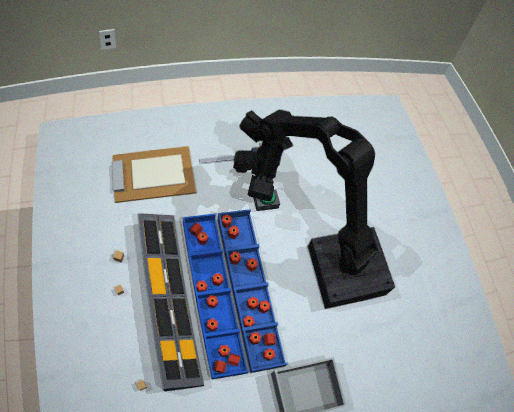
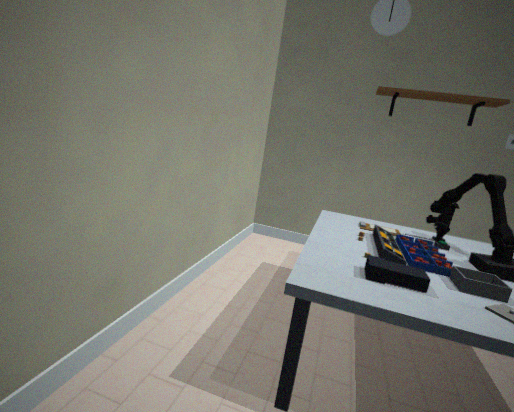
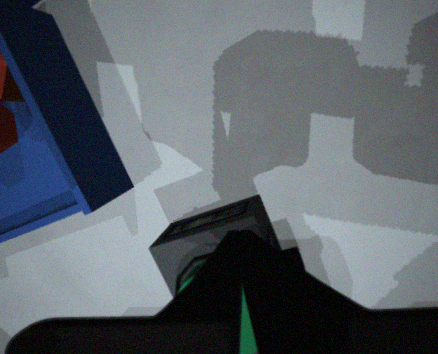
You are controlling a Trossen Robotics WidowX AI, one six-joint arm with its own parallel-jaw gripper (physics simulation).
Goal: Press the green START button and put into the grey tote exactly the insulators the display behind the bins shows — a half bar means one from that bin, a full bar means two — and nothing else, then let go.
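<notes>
My gripper [image 1: 264,194] [image 2: 440,239] [image 3: 239,241] is shut and empty, pointing down over the green START button [image 1: 270,200] [image 3: 191,278], which it partly covers; contact cannot be told. The grey display [image 1: 183,385] shows a full yellow bar [image 1: 156,276] in the left column, second row from the top, and half bars [image 1: 168,350] [image 1: 187,349] in both columns of the bottom row. Its other panels are dark. Orange-red insulators with dark centres [image 1: 252,264] [image 1: 217,279] lie in the two-column blue bins [image 1: 205,262] [image 2: 432,270] [image 3: 65,100]. The grey tote [image 1: 337,382] shows no insulators inside.
Plain red blocks [image 1: 270,339] [image 1: 233,359] lie among the insulators in some bins. A clipboard [image 1: 191,172] and a thin grey bar [image 1: 215,160] lie beyond the bins. Small tan cubes [image 1: 118,256] [image 1: 141,385] lie left of the display. A black box [image 2: 397,274] stands near the table edge.
</notes>
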